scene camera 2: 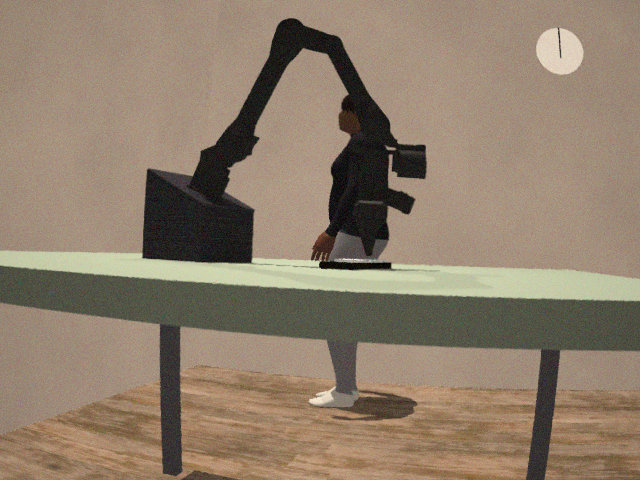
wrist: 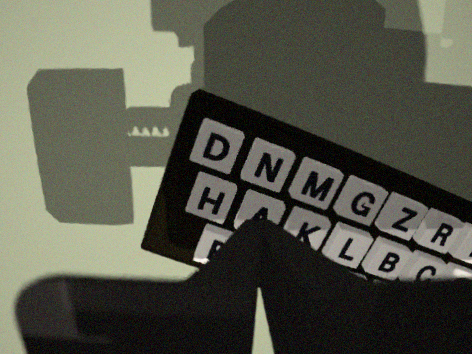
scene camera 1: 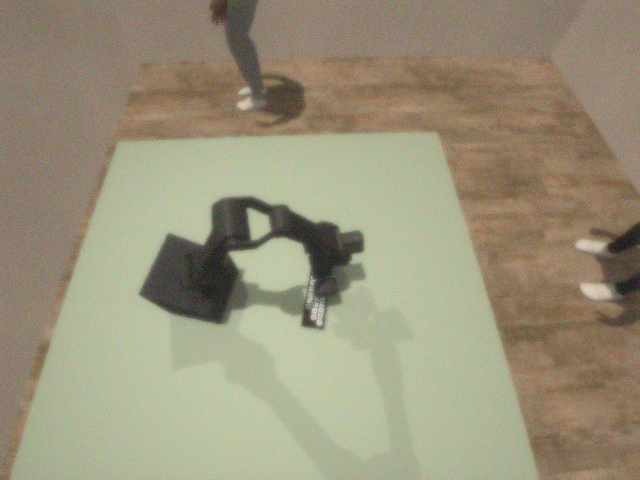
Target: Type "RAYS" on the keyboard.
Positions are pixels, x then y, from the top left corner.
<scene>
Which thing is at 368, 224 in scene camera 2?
My gripper.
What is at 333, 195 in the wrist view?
A black keyboard.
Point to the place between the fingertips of my gripper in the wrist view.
At 256, 232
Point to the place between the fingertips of my gripper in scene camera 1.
319, 273
</scene>
